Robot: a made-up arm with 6 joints. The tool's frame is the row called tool. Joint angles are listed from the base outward. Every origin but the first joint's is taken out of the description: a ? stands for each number. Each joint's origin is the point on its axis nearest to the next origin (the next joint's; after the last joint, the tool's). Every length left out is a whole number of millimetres.
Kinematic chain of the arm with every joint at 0, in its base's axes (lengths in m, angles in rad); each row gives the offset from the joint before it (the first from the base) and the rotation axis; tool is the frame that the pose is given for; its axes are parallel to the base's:
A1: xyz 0 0 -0.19 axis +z
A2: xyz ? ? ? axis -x
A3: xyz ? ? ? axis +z
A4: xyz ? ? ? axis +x
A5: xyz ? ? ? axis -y
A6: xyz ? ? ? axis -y
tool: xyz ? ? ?
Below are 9 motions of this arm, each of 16 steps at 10 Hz.
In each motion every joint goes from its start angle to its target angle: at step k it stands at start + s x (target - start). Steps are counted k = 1, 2, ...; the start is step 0. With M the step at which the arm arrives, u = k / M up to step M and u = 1 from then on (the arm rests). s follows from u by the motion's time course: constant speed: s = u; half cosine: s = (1 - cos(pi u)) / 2; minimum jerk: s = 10 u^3 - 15 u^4 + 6 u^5.
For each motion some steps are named. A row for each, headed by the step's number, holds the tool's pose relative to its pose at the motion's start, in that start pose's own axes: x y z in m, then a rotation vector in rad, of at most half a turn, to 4 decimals.
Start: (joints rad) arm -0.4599 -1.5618 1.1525 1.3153 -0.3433 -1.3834
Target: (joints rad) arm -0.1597 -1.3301 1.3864 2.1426 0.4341 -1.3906
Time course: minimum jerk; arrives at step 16
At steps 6, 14, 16:
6: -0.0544 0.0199 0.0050 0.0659 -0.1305 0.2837
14: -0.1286 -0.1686 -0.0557 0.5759 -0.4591 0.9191
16: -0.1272 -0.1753 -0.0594 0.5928 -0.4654 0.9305

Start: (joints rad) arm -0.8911 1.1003 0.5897 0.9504 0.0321 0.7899
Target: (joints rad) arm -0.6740 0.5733 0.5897 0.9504 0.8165 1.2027
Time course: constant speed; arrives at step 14
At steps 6, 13, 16:
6: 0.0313 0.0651 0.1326 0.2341 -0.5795 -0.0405
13: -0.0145 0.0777 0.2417 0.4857 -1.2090 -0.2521
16: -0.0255 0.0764 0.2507 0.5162 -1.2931 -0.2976

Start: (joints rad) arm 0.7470 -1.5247 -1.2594 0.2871 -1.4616 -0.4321
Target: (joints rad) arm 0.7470 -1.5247 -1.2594 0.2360 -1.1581 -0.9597
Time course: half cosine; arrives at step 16
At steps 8, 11, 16:
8: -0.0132 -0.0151 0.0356 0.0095 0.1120 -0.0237
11: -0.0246 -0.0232 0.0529 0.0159 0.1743 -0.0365
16: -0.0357 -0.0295 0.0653 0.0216 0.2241 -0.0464

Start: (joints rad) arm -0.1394 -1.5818 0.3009 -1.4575 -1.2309 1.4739
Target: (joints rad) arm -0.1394 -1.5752 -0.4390 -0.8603 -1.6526 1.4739
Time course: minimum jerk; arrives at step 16
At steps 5, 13, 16:
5: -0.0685 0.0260 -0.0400 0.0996 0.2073 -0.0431
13: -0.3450 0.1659 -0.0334 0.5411 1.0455 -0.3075
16: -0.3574 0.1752 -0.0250 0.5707 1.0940 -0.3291

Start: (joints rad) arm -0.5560 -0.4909 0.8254 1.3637 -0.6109 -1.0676
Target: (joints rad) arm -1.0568 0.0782 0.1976 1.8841 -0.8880 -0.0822
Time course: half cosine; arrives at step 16
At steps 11, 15, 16:
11: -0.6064 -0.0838 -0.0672 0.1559 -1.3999 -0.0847
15: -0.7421 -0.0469 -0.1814 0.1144 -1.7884 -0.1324
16: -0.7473 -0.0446 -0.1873 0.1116 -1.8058 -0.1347

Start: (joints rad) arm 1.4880 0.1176 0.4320 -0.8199 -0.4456 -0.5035
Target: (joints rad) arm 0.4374 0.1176 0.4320 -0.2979 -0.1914 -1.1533
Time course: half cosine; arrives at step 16
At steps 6, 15, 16:
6: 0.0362 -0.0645 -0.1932 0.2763 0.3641 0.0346
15: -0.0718 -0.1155 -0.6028 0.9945 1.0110 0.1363
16: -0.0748 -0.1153 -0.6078 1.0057 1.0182 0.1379

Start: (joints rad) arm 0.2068 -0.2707 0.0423 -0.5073 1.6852 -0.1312
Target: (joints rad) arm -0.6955 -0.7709 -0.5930 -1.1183 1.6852 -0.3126
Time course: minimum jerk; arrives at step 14
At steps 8, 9, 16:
8: -0.0074 -0.0638 -0.1567 -0.8222 0.5506 -0.0529
9: -0.0215 -0.1039 -0.1809 -0.9523 0.6759 -0.0977
16: -0.0647 -0.2023 -0.2046 -1.1778 0.9360 -0.2316

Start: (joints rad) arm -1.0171 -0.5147 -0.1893 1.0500 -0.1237 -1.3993
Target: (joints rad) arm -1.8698 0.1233 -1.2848 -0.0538 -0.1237 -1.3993
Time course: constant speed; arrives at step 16
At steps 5, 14, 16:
5: -0.4819 -0.1941 0.0055 0.2200 -0.5655 -0.4944
14: -1.0586 -0.2635 -0.7551 1.1449 -1.4117 -1.0873
16: -1.0392 -0.2296 -0.9818 1.4378 -1.5460 -1.1244

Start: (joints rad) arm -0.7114 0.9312 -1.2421 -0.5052 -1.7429 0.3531
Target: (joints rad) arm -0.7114 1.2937 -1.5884 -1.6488 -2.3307 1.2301
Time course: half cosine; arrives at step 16
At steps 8, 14, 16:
8: -0.1622 -0.3155 -0.0638 0.0892 -0.1404 -0.6562
14: -0.4046 -0.3910 -0.1645 0.1079 -0.1188 -1.2310
16: -0.4236 -0.3878 -0.1715 0.1060 -0.1096 -1.2757

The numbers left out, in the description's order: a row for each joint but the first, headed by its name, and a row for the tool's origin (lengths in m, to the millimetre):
A2: 0.06 -0.12 0
A3: 0 -0.02 -0.2
A4: 0.16 0 0
A5: 0 0.01 -0.07
A6: 0.37 0 -0.01
tool: 0.12 0 0.12

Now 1 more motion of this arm.
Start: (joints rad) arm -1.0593 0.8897 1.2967 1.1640 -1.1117 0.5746
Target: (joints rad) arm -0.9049 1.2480 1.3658 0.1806 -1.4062 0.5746
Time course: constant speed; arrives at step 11
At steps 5, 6, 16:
5: -0.1117 -0.2572 -0.0711 -0.4063 0.2736 -0.3708
6: -0.1472 -0.3058 -0.0707 -0.4856 0.3304 -0.4465
16: -0.3660 -0.4964 0.0097 -0.8762 0.6140 -0.8320

